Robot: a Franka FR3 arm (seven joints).
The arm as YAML. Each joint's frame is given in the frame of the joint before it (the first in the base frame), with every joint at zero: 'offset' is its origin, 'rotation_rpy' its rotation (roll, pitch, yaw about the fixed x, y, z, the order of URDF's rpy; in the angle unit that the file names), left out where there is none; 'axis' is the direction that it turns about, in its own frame. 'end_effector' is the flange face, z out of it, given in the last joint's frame.
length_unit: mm
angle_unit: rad
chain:
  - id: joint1
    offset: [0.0, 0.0, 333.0]
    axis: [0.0, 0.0, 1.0]
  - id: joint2
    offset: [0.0, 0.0, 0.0]
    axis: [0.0, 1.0, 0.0]
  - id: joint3
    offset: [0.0, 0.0, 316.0]
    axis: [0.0, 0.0, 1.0]
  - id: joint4
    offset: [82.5, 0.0, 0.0]
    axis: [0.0, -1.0, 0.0]
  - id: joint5
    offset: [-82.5, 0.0, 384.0]
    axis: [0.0, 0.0, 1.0]
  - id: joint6
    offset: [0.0, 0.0, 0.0]
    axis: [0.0, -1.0, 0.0]
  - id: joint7
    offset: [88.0, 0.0, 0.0]
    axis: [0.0, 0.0, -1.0]
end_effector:
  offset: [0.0, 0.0, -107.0]
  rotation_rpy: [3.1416, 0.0, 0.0]
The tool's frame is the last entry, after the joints.
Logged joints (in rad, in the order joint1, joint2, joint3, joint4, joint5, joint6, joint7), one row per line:
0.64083, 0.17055, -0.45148, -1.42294, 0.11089, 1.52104, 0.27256
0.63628, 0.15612, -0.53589, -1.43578, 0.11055, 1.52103, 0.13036
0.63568, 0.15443, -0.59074, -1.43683, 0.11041, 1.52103, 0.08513
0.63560, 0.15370, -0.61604, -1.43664, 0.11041, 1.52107, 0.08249
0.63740, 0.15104, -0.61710, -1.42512, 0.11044, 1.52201, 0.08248
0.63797, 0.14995, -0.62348, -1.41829, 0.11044, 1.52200, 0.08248
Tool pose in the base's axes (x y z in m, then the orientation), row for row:
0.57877, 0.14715, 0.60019, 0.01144, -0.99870, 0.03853, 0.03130
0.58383, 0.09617, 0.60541, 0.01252, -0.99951, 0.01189, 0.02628
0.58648, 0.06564, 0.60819, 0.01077, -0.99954, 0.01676, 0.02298
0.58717, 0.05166, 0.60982, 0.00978, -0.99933, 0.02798, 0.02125
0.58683, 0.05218, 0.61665, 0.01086, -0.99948, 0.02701, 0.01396
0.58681, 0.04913, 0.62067, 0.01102, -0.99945, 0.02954, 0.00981
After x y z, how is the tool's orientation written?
As a quaternion, w x y z.
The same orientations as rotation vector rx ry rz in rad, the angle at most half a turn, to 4 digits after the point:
-3.1149, 0.1202, 0.0976
-3.1153, 0.0371, 0.0819
-3.1188, 0.0523, 0.0717
-3.1201, 0.0874, 0.0663
-3.1184, 0.0843, 0.0436
-3.1180, 0.0922, 0.0306

